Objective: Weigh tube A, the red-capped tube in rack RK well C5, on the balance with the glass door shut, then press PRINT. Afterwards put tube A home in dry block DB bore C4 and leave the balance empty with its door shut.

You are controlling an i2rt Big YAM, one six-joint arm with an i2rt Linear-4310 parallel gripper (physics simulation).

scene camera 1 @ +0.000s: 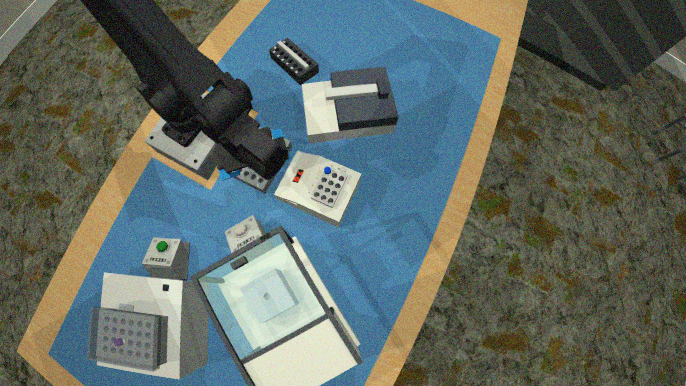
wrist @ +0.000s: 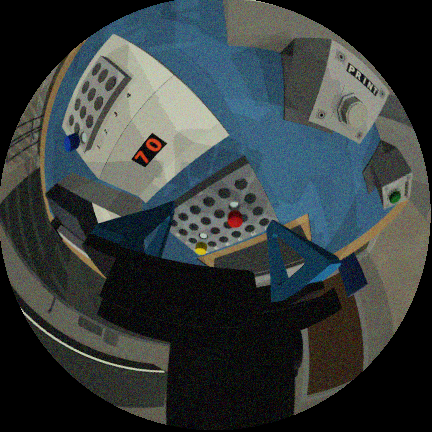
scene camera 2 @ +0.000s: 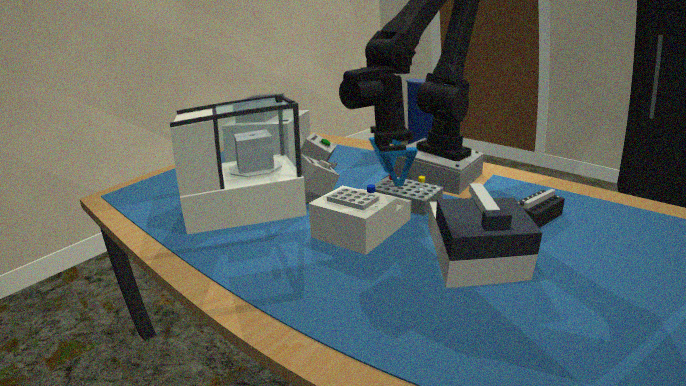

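Seen in the pictures: gripper, between the fingertips: (wrist: 224, 216) (scene camera 2: 393, 178); arm's base, origin of its link: (scene camera 1: 190, 121) (wrist: 269, 290) (scene camera 2: 444, 152).
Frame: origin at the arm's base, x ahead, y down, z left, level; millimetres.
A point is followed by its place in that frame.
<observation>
My gripper (scene camera 2: 398, 183) {x 213, y 10, z -1 mm} (wrist: 224, 216) {x 213, y 10, z -1 mm} is open and empty, its blue fingers above rack RK (scene camera 1: 255, 179) {x 216, y 28, z -30 mm} (scene camera 2: 425, 204) {x 229, y 37, z 85 mm} (wrist: 231, 182) {x 232, y 29, z -19 mm}. Red-capped tube A (scene camera 2: 391, 177) (wrist: 235, 219) {x 209, y 4, z -11 mm} stands upright in the rack between the finger lines in the wrist view; the arm hides it in scene camera 1. The dry block (scene camera 1: 295, 192) {x 315, y 3, z -13 mm} (scene camera 2: 337, 225) {x 416, y 21, z 36 mm} (wrist: 192, 120) {x 296, y 13, z -21 mm} reads 70 and holds a blue-capped tube (scene camera 1: 327, 170) {x 352, y -29, z 51 mm} (scene camera 2: 371, 188) {x 357, y -27, z 57 mm} (wrist: 71, 142) {x 347, y -28, z 48 mm} at one corner. The glass balance (scene camera 1: 300, 357) {x 494, y -146, z -252 mm} (scene camera 2: 245, 205) {x 467, y 19, z -145 mm} has a bare pan block inside; its door state is unclear. The PRINT button (scene camera 1: 242, 230) {x 271, y -14, z -137 mm} (wrist: 354, 111) is pale.
A yellow-capped tube (scene camera 2: 422, 178) {x 187, y 5, z 50 mm} (wrist: 200, 248) {x 187, y 4, z 43 mm} stands at the rack's edge. A dark-lidded box (scene camera 1: 367, 107) {x 347, y -21, z 223 mm} (scene camera 2: 490, 240) {x 381, y -14, z 282 mm} and a black strip rack (scene camera 1: 294, 60) {x 109, y 22, z 279 mm} (scene camera 2: 545, 210) {x 133, y 24, z 311 mm} stand beyond the dry block. A green button (scene camera 1: 161, 246) {x 136, y -12, z -264 mm} (scene camera 2: 325, 142) {x 143, y -10, z -257 mm} (wrist: 395, 196) {x 140, y -11, z -259 mm} box stands near a white machine (scene camera 1: 142, 295) {x 192, y -76, z -349 mm}.
</observation>
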